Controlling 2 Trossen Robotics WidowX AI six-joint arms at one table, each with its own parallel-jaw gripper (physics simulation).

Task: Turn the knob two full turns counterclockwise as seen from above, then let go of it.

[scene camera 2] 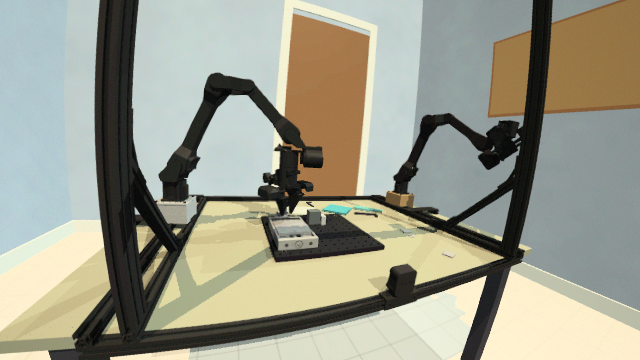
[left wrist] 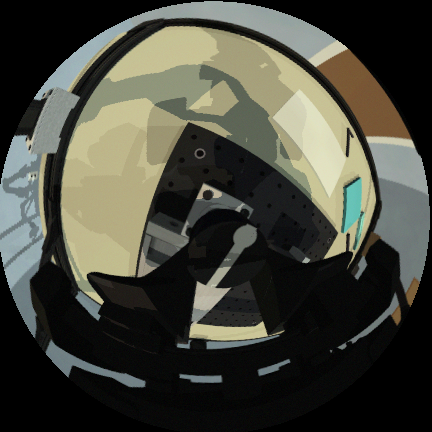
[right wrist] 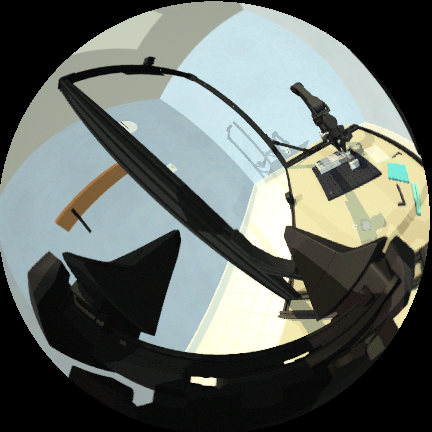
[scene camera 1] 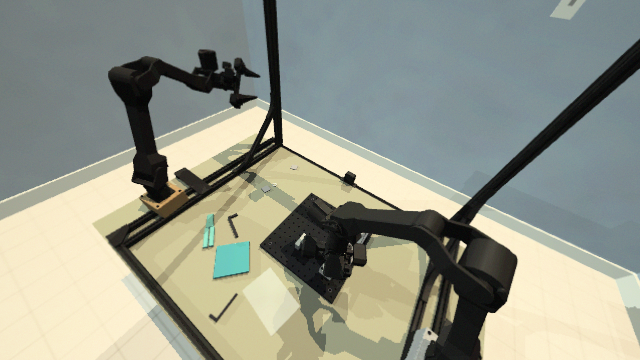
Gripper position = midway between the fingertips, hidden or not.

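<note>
Nothing is held by my right gripper point(scene camera 2: 511, 146), which is open; I see that gripper in scene camera 1 point(scene camera 1: 258, 86) and in the right wrist view point(right wrist: 234, 233) as well. My left gripper point(scene camera 1: 329, 262) appears too, both in scene camera 2 point(scene camera 2: 286, 214) and in the left wrist view point(left wrist: 218, 241). A sheet point(scene camera 1: 273, 303) rests on the table, and the left wrist view shows me the sheet as well point(left wrist: 298, 118). I can also see a grey fixture point(scene camera 2: 289, 233) and a knob point(left wrist: 225, 249).
</note>
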